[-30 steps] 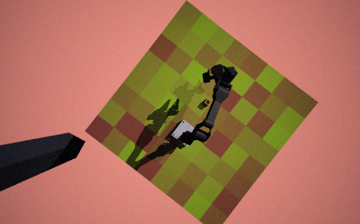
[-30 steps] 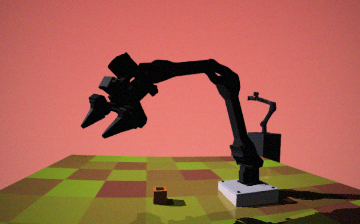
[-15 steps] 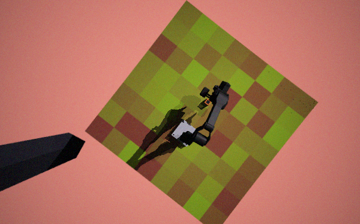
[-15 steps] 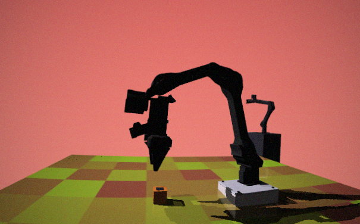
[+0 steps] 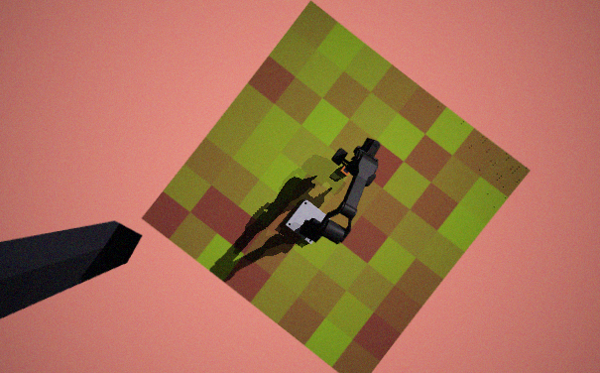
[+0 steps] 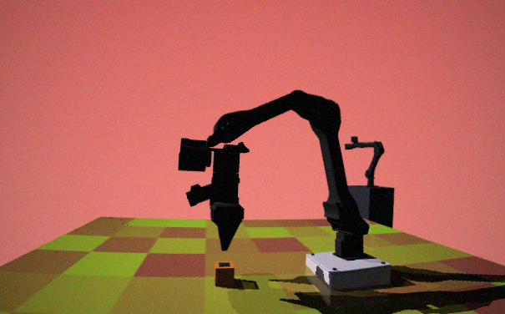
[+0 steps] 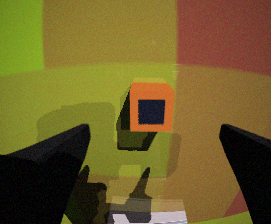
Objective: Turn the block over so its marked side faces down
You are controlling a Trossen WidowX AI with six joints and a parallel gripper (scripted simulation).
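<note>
The block is 60 mm below my gripper tip.
</note>
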